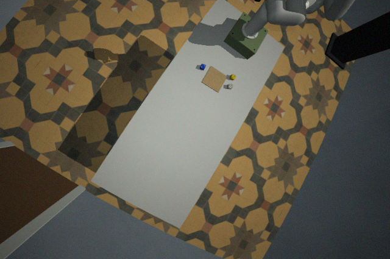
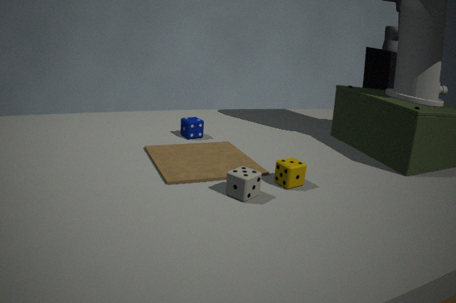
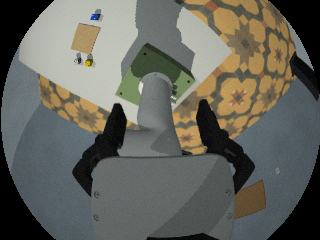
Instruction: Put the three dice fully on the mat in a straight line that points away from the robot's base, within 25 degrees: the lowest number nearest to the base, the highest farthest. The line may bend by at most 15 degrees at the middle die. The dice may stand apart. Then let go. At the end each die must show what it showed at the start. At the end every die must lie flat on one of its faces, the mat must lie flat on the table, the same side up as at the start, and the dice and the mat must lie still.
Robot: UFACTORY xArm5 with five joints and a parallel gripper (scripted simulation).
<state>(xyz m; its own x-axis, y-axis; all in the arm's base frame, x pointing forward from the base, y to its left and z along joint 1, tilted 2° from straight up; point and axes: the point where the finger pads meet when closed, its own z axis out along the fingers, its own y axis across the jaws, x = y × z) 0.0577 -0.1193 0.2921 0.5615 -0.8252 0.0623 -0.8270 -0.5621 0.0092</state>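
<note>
Now: hand 34 cm short of the blue die, 3 cm to the left of it and 37 cm above it. Round my hand: white die: 35 cm ahead, 21 cm to the left, 37 cm below; yellow die: 28 cm ahead, 19 cm to the left, 37 cm below; tan mat: 36 cm ahead, 9 cm to the left, 39 cm below.
</note>
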